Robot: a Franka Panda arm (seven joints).
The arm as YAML. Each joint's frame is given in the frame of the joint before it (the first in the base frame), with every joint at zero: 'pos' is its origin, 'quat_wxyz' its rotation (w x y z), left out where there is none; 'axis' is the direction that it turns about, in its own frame. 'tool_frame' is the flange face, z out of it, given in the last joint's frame.
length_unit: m
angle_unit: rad
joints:
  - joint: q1
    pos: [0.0, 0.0, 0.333]
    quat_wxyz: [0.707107, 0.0, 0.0, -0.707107]
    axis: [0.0, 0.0, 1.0]
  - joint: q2
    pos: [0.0, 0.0, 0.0]
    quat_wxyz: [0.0, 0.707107, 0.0, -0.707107]
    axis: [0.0, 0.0, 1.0]
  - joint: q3
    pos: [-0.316, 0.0, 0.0]
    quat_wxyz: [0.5, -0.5, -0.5, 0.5]
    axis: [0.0, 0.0, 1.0]
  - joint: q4
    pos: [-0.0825, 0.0, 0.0]
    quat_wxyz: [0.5, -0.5, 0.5, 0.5]
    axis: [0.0, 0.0, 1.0]
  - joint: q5
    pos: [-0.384, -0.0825, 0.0]
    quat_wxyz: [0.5, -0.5, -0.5, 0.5]
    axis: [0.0, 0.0, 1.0]
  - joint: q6
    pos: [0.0, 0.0, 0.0]
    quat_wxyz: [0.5, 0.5, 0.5, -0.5]
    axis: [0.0, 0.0, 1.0]
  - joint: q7
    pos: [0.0, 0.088, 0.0]
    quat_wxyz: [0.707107, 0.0, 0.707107, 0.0]
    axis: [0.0, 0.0, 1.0]
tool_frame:
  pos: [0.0, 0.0, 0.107]
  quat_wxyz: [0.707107, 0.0, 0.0, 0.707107]
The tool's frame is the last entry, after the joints.
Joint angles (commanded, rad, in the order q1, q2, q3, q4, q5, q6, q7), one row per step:
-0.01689, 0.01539, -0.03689, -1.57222, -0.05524, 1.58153, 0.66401
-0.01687, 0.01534, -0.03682, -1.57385, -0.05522, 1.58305, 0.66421
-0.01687, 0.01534, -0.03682, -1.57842, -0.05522, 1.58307, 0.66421
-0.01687, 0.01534, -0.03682, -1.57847, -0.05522, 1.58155, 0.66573
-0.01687, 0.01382, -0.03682, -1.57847, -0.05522, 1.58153, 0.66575
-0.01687, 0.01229, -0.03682, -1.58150, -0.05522, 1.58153, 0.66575
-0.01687, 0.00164, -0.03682, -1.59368, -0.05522, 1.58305, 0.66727
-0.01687, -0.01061, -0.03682, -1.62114, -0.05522, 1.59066, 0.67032
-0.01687, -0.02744, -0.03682, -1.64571, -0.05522, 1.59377, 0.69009
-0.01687, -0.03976, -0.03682, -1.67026, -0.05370, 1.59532, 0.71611
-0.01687, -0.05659, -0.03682, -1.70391, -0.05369, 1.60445, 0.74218
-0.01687, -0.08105, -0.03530, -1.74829, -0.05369, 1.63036, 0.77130
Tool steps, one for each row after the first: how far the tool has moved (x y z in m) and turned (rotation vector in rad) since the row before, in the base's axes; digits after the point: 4 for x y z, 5 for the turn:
0.0001, 0.0001, -0.0006, 0.00003, 0.00005, -0.00003
-0.0001, 0.0000, -0.0022, 0.00024, 0.00454, 0.00000
-0.0002, 0.0000, -0.0002, 0.00006, 0.00148, -0.00160
-0.0004, 0.0000, 0.0008, -0.00002, -0.00150, -0.00002
-0.0005, 0.0000, -0.0006, 0.00014, 0.00150, 0.00000
-0.0032, 0.0001, 0.0003, 0.00037, -0.00008, -0.00144
-0.0036, 0.0001, -0.0055, 0.00081, 0.00742, -0.00262
-0.0053, 0.0001, -0.0021, 0.00038, 0.00355, -0.01955
-0.0043, 0.0003, -0.0048, 0.00170, 0.00923, -0.02594
-0.0053, 0.0002, -0.0061, -0.00001, 0.00637, -0.02548
-0.0061, 0.0011, -0.0058, -0.00066, -0.00741, -0.02611

